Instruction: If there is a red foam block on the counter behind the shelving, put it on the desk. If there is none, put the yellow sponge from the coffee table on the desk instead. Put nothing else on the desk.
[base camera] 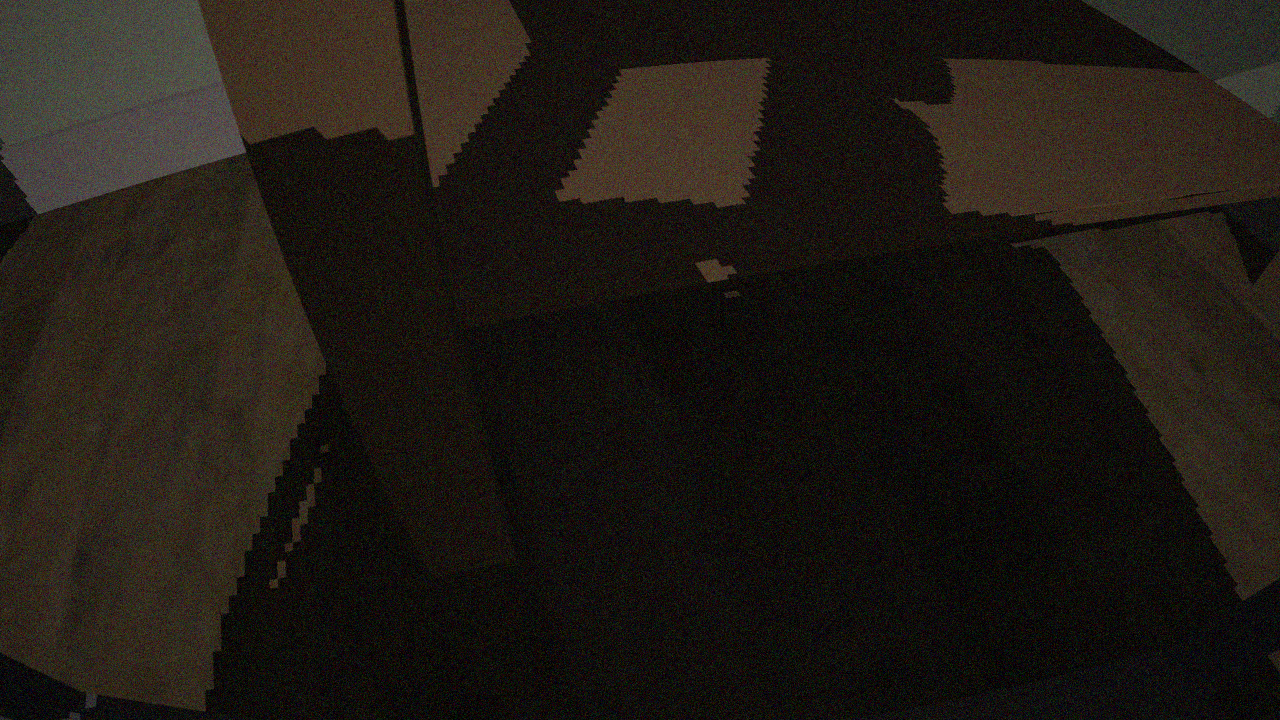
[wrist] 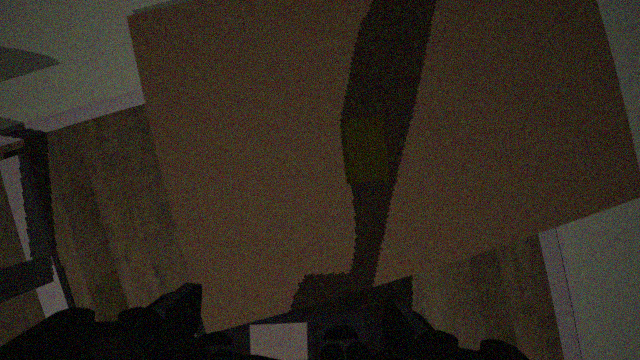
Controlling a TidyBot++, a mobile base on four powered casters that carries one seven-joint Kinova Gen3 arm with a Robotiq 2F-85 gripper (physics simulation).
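Note:
The scene is very dark. In the wrist view the brown top of the coffee table fills most of the frame. The yellow sponge lies on it inside a long dark shadow strip and shows only as a dull yellow-green patch. My gripper is open and empty. Its dark fingers show along the bottom edge, above the table's near part and short of the sponge. In the base camera view the table's brown panels stand close ahead.
Wooden floor lies left of the table and to its right. A pale wall shows at the upper left. A table leg stands at the upper left of the base view.

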